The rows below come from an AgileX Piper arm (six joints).
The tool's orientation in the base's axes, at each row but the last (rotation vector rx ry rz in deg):
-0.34 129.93 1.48
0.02 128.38 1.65
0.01 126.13 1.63
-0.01 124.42 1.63
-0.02 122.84 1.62
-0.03 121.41 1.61
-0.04 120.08 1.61
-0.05 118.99 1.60
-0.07 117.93 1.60
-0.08 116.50 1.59
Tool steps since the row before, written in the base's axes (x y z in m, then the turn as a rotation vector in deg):
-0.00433 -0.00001 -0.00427 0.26 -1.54 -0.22
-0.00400 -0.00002 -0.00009 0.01 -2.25 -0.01
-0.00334 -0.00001 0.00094 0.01 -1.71 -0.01
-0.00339 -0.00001 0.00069 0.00 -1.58 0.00
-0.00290 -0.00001 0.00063 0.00 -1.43 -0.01
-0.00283 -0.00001 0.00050 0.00 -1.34 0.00
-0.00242 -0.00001 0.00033 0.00 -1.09 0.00
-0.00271 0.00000 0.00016 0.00 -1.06 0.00
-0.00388 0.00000 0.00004 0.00 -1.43 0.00
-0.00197 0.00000 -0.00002 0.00 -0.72 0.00
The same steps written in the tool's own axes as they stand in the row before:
0.00605 -0.00002 -0.00058 -0.01 -1.55 0.31
0.00255 0.00002 -0.00308 -0.02 -2.25 -0.03
0.00121 0.00004 -0.00325 -0.02 -1.71 -0.02
0.00135 0.00004 -0.00319 -0.02 -1.58 -0.03
0.00104 0.00004 -0.00278 -0.01 -1.43 -0.02
0.00105 0.00003 -0.00268 -0.01 -1.34 -0.03
0.00093 0.00003 -0.00226 -0.01 -1.09 -0.02
0.00117 0.00004 -0.00245 -0.01 -1.06 -0.02
0.00178 0.00005 -0.00345 -0.02 -1.43 -0.03
0.00090 0.00003 -0.00175 -0.01 -0.72 -0.01

